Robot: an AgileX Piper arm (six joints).
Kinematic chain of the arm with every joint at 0, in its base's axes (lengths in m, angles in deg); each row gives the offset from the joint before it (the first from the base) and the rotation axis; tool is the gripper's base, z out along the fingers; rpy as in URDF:
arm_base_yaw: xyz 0 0 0.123 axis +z
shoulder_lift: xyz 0 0 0 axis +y
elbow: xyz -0.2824 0 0.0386 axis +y
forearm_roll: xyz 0.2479 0 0.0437 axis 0.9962 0 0.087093
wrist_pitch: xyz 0 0 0 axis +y
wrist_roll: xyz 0.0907 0 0.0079 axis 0.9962 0 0.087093
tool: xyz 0 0 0 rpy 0 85 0
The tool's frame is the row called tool.
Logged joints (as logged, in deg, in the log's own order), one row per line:
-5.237 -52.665 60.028 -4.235 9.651 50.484
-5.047 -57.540 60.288 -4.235 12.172 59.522
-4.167 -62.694 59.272 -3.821 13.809 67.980
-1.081 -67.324 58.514 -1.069 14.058 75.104
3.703 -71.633 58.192 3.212 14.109 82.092
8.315 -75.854 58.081 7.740 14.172 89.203
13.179 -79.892 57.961 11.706 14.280 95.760
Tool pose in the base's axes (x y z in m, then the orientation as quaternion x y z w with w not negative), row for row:
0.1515 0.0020 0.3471 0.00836 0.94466 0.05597 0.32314
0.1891 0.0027 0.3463 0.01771 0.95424 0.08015 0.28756
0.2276 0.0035 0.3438 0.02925 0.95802 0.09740 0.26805
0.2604 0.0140 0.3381 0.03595 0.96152 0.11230 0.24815
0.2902 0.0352 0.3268 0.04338 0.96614 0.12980 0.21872
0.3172 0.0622 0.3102 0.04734 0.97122 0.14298 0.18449
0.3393 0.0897 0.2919 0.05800 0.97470 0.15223 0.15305
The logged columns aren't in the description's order. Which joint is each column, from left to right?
Columns, left to right: wrist_roll, elbow, wrist_pitch, arm_base_yaw, forearm_roll, shoulder_lift.
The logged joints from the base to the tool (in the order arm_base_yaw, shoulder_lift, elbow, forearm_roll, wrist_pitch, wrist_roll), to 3 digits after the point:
-4.235 50.484 -52.665 9.651 60.028 -5.237
-4.235 59.522 -57.540 12.172 60.288 -5.047
-3.821 67.980 -62.694 13.809 59.272 -4.167
-1.069 75.104 -67.324 14.058 58.514 -1.081
3.212 82.092 -71.633 14.109 58.192 3.703
7.740 89.203 -75.854 14.172 58.081 8.315
11.706 95.760 -79.892 14.280 57.961 13.179

